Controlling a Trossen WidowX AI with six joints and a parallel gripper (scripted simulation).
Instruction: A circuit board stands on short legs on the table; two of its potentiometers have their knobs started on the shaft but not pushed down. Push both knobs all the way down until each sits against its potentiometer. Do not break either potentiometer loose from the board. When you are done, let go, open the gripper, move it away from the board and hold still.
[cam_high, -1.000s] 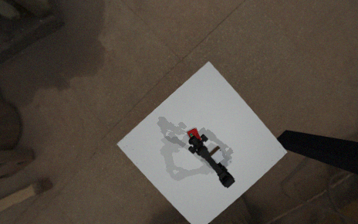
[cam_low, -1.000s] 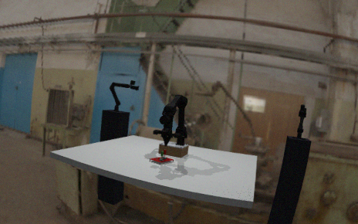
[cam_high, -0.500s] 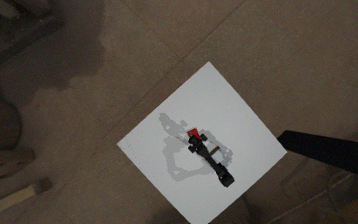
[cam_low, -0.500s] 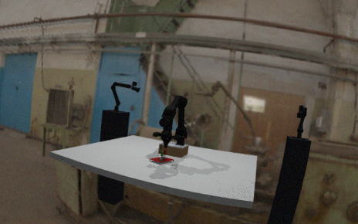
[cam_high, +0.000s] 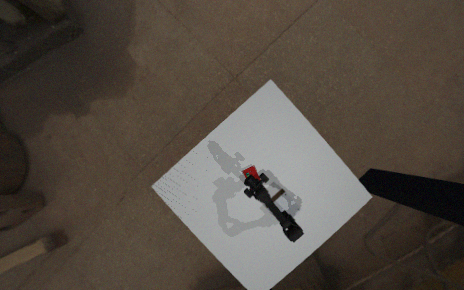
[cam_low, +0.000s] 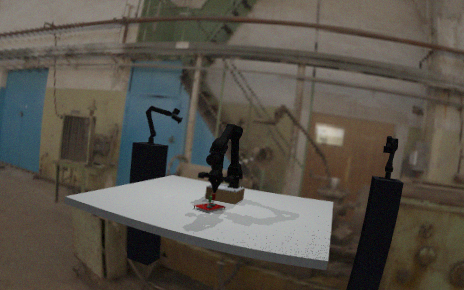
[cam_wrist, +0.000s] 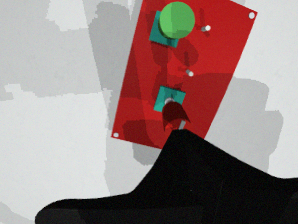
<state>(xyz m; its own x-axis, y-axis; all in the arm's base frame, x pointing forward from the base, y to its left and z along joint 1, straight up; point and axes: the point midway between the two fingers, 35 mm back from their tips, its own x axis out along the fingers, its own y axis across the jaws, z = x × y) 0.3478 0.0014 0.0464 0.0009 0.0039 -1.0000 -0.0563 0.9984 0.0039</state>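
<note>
My gripper tip is 20 mm above the red knob. Round my gripper tip: green knob (60 mm ahead, 30 mm below).
</note>
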